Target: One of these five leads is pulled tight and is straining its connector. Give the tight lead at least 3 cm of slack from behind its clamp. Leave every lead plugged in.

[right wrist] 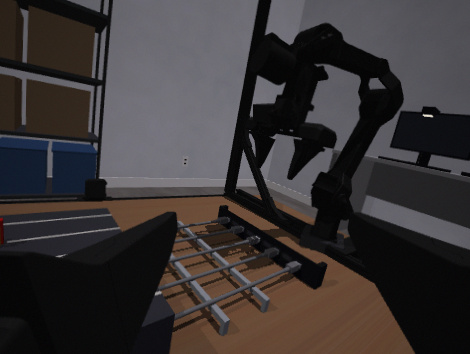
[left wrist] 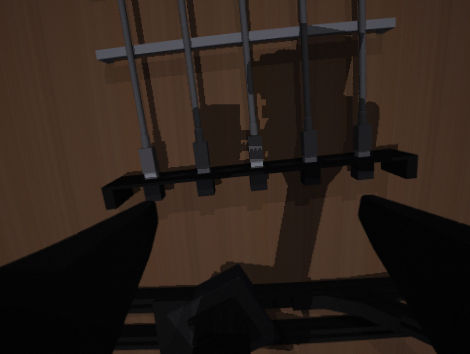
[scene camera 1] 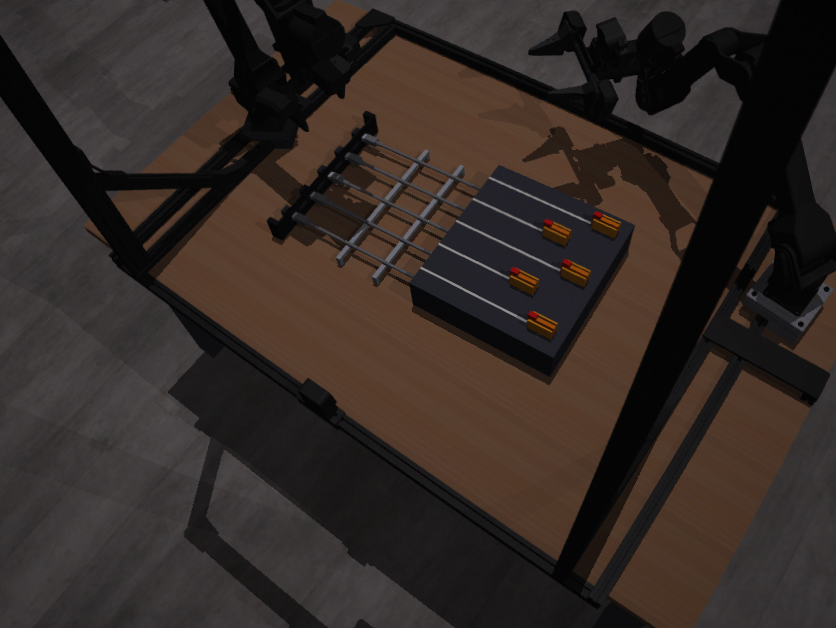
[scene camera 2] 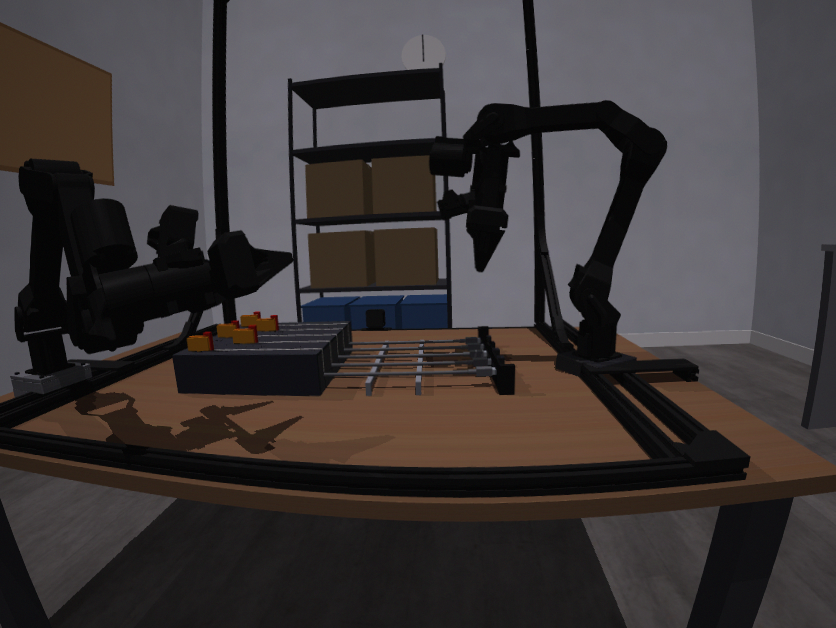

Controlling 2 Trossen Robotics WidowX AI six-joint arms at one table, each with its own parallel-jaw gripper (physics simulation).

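Pixels of known places: left gripper, fingertip midpoint: (right wrist: 272, 173) (left wrist: 258, 208) (scene camera 1: 324, 114) (scene camera 2: 478, 270); right gripper, fingertip midpoint: (right wrist: 262, 221) (scene camera 1: 537, 73) (scene camera 2: 275, 264); left arm's base, origin of the base link: (right wrist: 323, 234) (left wrist: 224, 327) (scene camera 1: 270, 119) (scene camera 2: 596, 355); right arm's base, origin of the base link: (scene camera 1: 790, 291) (scene camera 2: 50, 369).
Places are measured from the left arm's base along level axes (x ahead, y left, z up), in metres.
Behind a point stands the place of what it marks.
Note:
Five grey leads, among them the lead nearest the viewer in scene camera 1 (scene camera 1: 327, 232) {x 0.169, y -0.256, z -0.001 m} and the leftmost in the left wrist view (left wrist: 138, 98) {x 0.259, y -0.068, z -0.001 m}, run from a black connector bar (scene camera 1: 277, 228) {x 0.082, y -0.261, z 0.008 m} (scene camera 2: 504, 378) {x 0.203, y 0.008, z -0.001 m} (right wrist: 312, 276) {x 0.204, y -0.005, z -0.008 m} across two rails onto a dark block (scene camera 1: 473, 327) {x 0.436, y -0.418, z 0.004 m} (scene camera 2: 250, 371) {x 0.549, y -0.167, z 0.012 m}. Every lead's connector sits at the bar. Orange-and-red clamps (scene camera 1: 542, 325) {x 0.539, y -0.434, z 0.058 m} (scene camera 1: 524, 280) {x 0.508, y -0.361, z 0.060 m} (scene camera 1: 606, 224) {x 0.629, y -0.245, z 0.058 m} stand on the block at differing distances. I cannot tell which lead is tight. My left gripper (left wrist: 258, 208) {x 0.164, y -0.125, z 0.147 m} (right wrist: 272, 173) {x 0.164, y -0.125, z 0.147 m} is open and empty, above and behind the bar. My right gripper (scene camera 1: 542, 72) {x 0.503, y -0.044, z 0.178 m} (right wrist: 262, 221) {x 0.503, y -0.044, z 0.178 m} is open and empty, away from the clamps.
Two light grey rails (scene camera 1: 341, 259) {x 0.201, y -0.303, z -0.010 m} (scene camera 1: 378, 277) {x 0.270, y -0.333, z -0.009 m} cross beneath the leads. Black frame beams edge the wooden table (scene camera 1: 378, 378) {x 0.297, y -0.505, z -0.027 m}, and a black upright (scene camera 1: 682, 331) {x 0.591, y -0.776, z 0.681 m} rises at the right in scene camera 1. A shelf unit (scene camera 2: 291, 202) with boxes stands beyond the table.

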